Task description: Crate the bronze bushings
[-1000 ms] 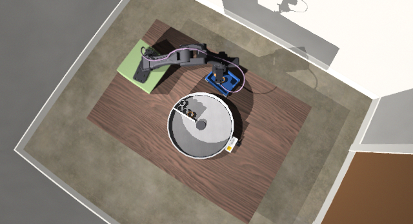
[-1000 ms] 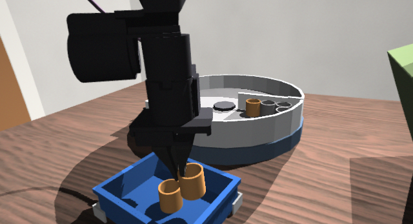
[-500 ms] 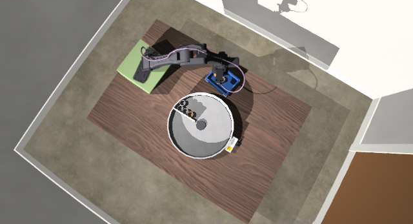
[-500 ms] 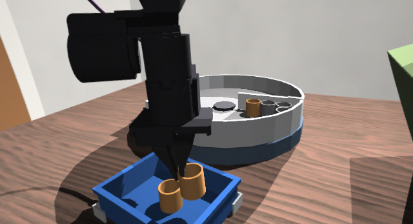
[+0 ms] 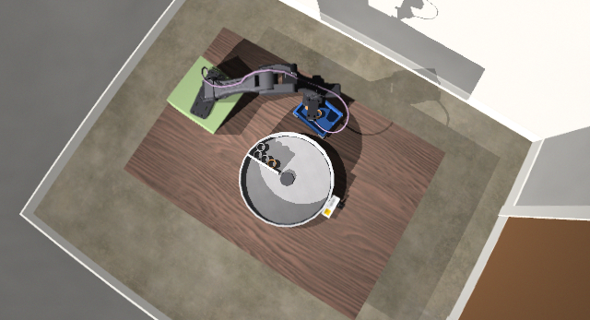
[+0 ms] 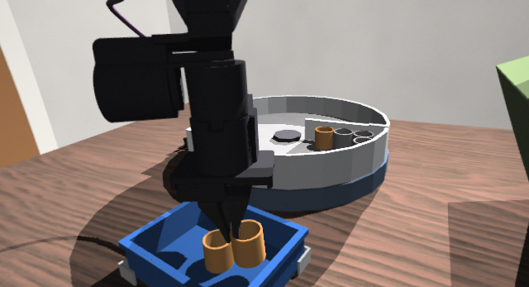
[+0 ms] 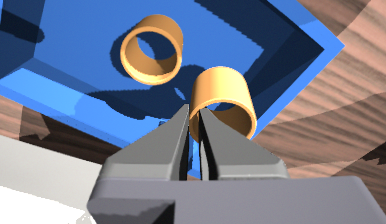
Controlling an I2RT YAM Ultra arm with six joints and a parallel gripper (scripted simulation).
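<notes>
Now: the blue crate 30 mm ahead of my hand, 20 mm to the right of it and 50 mm below it. The rest, counted from my hand: turntable (10 mm ahead, 370 mm to the right, 20 mm below).
</notes>
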